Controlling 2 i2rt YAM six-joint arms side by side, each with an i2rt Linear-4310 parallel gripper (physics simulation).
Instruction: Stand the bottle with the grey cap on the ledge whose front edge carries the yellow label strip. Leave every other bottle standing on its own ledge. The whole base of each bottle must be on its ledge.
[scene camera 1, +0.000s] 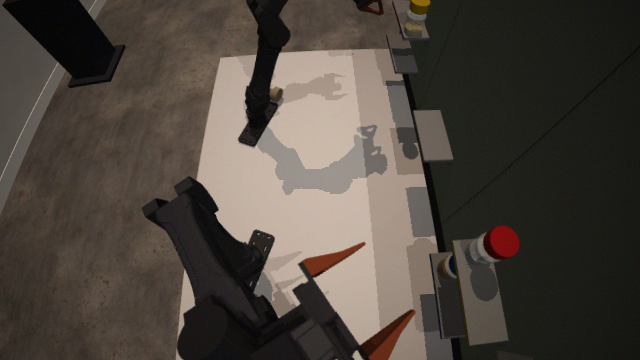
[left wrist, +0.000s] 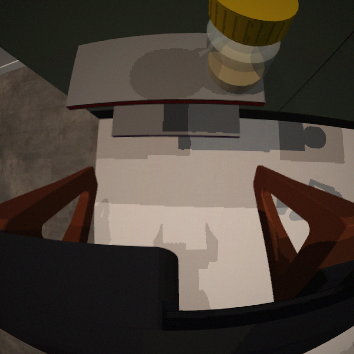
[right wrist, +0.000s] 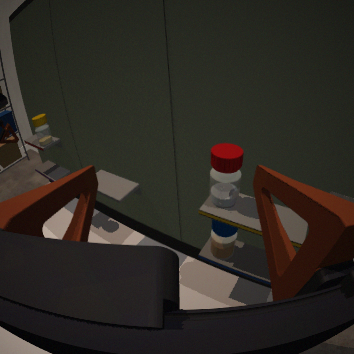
In view: my left gripper (left wrist: 174, 174), my right gripper (scene camera 1: 388, 276), a red-capped bottle (scene camera 1: 502, 242), a yellow-strip ledge (right wrist: 244, 212), a bare ledge (right wrist: 117, 188) and a blue-strip ledge (scene camera 1: 450, 313).
The red-capped bottle also shows in the right wrist view (right wrist: 225, 158). My right gripper is seen too in the right wrist view (right wrist: 175, 173). The left wrist view misses the red-capped bottle: it is out of frame.
